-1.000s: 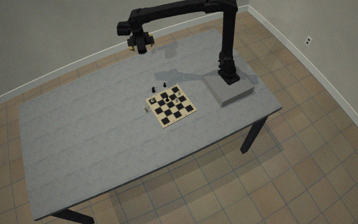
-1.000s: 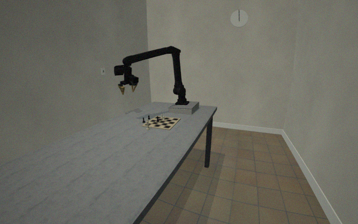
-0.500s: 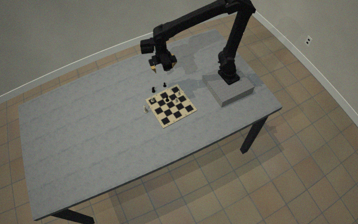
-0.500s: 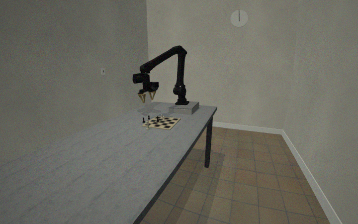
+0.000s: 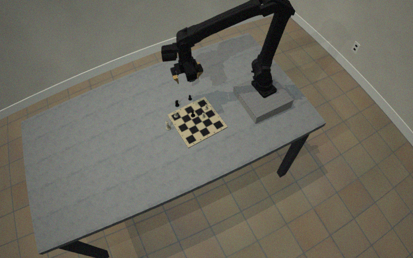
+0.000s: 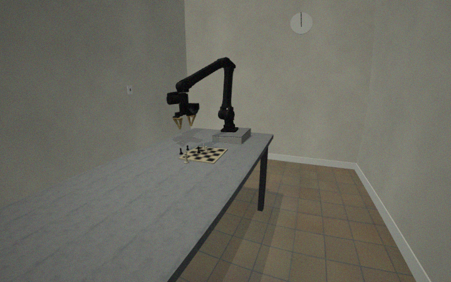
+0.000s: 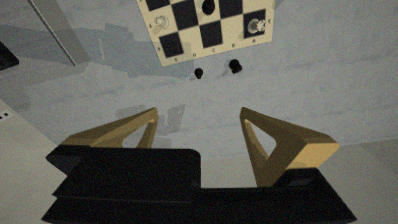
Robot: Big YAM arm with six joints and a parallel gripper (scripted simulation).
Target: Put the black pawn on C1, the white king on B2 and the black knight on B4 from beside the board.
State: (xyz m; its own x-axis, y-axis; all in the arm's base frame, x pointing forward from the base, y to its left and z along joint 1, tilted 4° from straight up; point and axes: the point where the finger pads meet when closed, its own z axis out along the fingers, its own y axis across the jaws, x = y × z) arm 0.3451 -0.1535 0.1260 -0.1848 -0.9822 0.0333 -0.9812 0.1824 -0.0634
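The black pawn is 140 mm below my hand. The rest, counted from my hand: chessboard: 150 mm below, 140 mm to the left, 30 mm ahead; then white king: 170 mm ahead, 120 mm below, 110 mm to the left; then black chess piece: 130 mm below, 100 mm to the left, 40 mm ahead.
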